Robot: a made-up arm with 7 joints. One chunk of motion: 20 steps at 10 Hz.
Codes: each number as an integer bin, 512 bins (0 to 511) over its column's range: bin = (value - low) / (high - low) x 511, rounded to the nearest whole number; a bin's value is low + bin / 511 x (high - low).
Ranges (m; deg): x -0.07..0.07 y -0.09..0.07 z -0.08..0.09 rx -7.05..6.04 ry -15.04..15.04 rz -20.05..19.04
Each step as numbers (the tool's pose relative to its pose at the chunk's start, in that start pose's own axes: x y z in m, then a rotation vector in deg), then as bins.
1 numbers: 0.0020 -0.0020 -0.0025 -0.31 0.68 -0.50
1 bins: 263 281 233 263 267 256
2 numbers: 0.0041 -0.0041 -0.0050 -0.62 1.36 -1.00
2 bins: 270 274 225 251 279 249
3 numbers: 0.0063 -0.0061 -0.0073 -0.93 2.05 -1.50
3 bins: 278 268 219 239 290 242
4 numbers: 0.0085 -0.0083 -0.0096 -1.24 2.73 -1.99
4 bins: 287 261 212 227 302 236
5 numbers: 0.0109 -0.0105 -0.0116 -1.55 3.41 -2.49
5 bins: 295 254 206 215 313 230
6 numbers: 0.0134 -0.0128 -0.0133 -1.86 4.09 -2.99
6 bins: 304 247 200 203 325 223
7 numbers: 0.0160 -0.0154 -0.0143 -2.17 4.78 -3.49
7 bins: 314 238 197 191 337 216
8 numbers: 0.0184 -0.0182 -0.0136 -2.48 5.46 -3.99
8 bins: 323 229 200 178 348 210
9 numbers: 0.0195 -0.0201 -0.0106 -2.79 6.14 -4.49
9 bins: 327 223 209 166 360 203
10 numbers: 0.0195 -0.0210 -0.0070 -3.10 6.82 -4.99
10 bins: 327 220 219 154 371 197
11 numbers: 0.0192 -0.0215 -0.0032 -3.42 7.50 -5.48
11 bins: 326 219 231 142 383 190
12 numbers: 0.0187 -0.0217 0.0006 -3.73 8.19 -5.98
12 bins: 324 218 242 130 395 184
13 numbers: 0.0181 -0.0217 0.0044 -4.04 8.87 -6.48
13 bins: 322 218 254 118 406 177
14 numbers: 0.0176 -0.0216 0.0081 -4.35 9.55 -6.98
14 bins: 320 218 265 105 418 171
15 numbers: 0.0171 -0.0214 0.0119 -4.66 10.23 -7.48
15 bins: 318 219 276 93 429 164
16 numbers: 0.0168 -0.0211 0.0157 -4.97 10.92 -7.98
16 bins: 317 220 288 81 441 158
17 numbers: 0.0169 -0.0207 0.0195 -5.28 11.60 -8.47
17 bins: 317 221 299 69 453 151
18 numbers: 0.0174 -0.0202 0.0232 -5.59 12.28 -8.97
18 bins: 319 223 310 57 464 145
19 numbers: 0.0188 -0.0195 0.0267 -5.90 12.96 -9.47
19 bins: 324 225 321 45 476 138
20 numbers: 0.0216 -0.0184 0.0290 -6.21 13.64 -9.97
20 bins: 334 229 328 33 487 132
